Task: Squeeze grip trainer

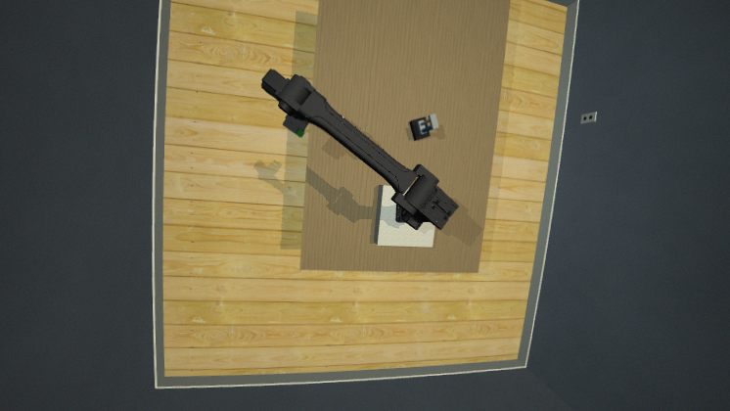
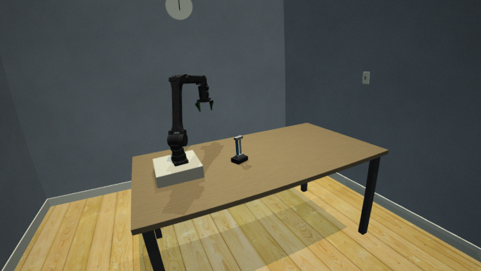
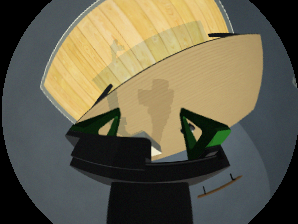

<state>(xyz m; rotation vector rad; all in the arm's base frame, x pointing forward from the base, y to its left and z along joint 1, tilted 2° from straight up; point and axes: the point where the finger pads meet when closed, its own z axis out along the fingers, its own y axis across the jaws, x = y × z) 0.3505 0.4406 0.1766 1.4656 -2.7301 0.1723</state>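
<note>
Now: hand 49 cm to the left of the thin grey bar, 17 cm above it and 5 cm short of it.
</note>
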